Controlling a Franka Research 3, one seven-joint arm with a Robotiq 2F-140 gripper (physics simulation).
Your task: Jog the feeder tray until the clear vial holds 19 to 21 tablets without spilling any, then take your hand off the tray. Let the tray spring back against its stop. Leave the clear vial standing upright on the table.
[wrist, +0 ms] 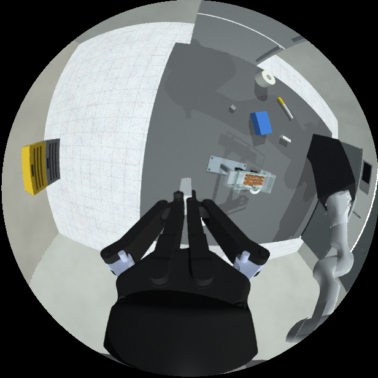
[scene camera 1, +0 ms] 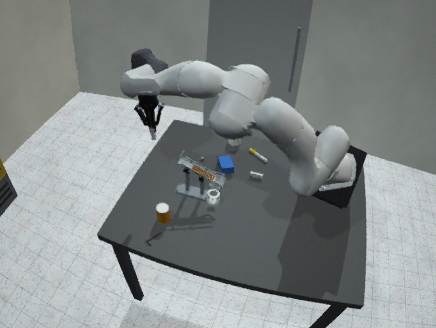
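Note:
The feeder tray (scene camera 1: 202,171) (wrist: 254,180), a clear sloping trough with orange tablets in it, stands on two posts above a grey base plate (scene camera 1: 189,191) (wrist: 216,164). The clear vial (scene camera 1: 213,196) stands upright under the tray's lower end; in the wrist view the tray mostly covers it. How many tablets it holds cannot be told. My gripper (scene camera 1: 153,134) (wrist: 186,185) is shut with nothing between its fingers. It hangs high at the table's far left side, apart from the tray and the vial.
An orange bottle with a white lid (scene camera 1: 163,213) and a thin black hex key (scene camera 1: 153,239) are at the near left. A blue box (scene camera 1: 226,164) (wrist: 262,123), a yellow-and-white marker (scene camera 1: 258,155) (wrist: 285,108), a small white piece (scene camera 1: 256,175) (wrist: 285,139), a small grey cube (wrist: 232,108) and a white roll (wrist: 265,79) lie beyond the tray.

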